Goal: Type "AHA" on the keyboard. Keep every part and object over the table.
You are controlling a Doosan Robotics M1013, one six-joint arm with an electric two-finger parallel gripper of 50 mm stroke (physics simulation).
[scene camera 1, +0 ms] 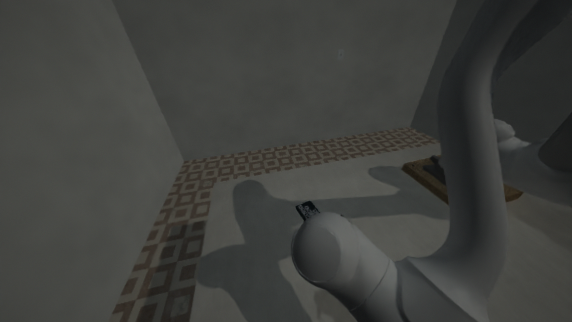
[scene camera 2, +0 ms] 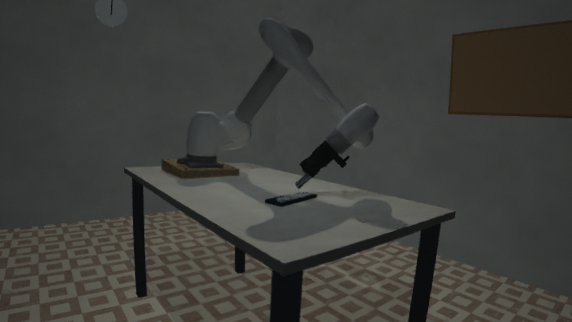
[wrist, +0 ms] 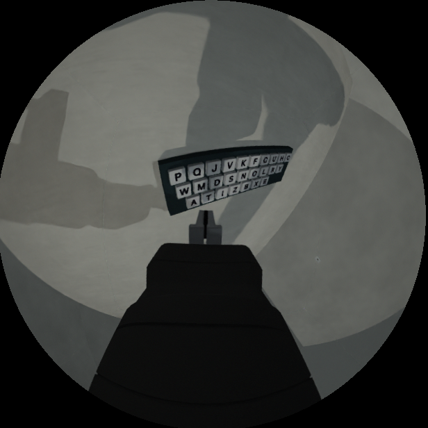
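Pixels of known places: gripper, fingertip midpoint: (scene camera 2: 296,186); arm's base at its link origin: (scene camera 2: 201,164).
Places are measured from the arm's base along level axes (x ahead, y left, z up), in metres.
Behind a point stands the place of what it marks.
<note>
The dark keyboard (scene camera 1: 306,209) @[x 0.709, y 0.037, z -0.029 m] (scene camera 2: 291,199) @[x 0.720, y 0.072, z -0.030 m] (wrist: 230,179) with white letter keys lies on the table (scene camera 1: 350,182) @[x 0.451, y -0.099, z -0.044 m] (scene camera 2: 210,196) @[x 0.522, y -0.150, z -0.044 m] (wrist: 140,50). In the wrist view its A key (wrist: 193,202) is at the lower left of the key block, and its H key (wrist: 281,158) is near the right end of the top row. My gripper (scene camera 2: 298,187) @[x 0.630, y 0.159, z -0.006 m] (wrist: 205,218) is shut and empty. Its tips are raised above the keyboard in scene camera 2. In the wrist view they show just below the A and T keys, covering neither. In scene camera 1 the arm hides the gripper and part of the keyboard.
The arm's base stands on a wooden board (scene camera 1: 417,168) @[x 0.109, y -0.090, z -0.004 m] (scene camera 2: 210,173) @[x 0.132, y 0.001, z -0.025 m] at the far end of the table from the keyboard in scene camera 2. Arm shadows fall across the table and keyboard area. A wall clock (scene camera 2: 111,12) and a brown wall panel (scene camera 2: 510,70) hang behind.
</note>
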